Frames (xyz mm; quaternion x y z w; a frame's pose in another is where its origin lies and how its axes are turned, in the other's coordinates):
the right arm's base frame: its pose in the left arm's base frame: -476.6 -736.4 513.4 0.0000 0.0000 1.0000 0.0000
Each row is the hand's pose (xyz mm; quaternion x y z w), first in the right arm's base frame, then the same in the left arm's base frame.
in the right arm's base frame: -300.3 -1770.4 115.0 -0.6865 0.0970 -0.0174 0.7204
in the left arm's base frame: -176.3 1034.0 628.4 -0.0970 -0.6865 0.7204 0.0174
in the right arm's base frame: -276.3 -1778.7 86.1 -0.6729 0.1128 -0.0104 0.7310
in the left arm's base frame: -200.3 1042.3 599.5 -0.1128 -0.6729 0.7310 0.0104
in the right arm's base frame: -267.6 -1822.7 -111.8 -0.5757 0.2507 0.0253 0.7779
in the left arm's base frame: -209.0 1086.3 401.6 0.2507 0.5757 -0.7779 0.0253
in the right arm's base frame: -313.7 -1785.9 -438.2 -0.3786 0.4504 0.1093 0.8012
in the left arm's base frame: -162.9 1049.5 75.2 0.4504 0.3786 -0.8012 0.1093
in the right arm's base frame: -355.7 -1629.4 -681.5 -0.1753 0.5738 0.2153 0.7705
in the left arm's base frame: -120.9 893.0 -168.1 0.5738 0.1753 -0.7705 0.2153
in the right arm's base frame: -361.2 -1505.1 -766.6 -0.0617 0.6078 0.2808 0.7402
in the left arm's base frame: -115.4 768.7 -253.2 0.6078 0.0617 -0.7402 0.2808
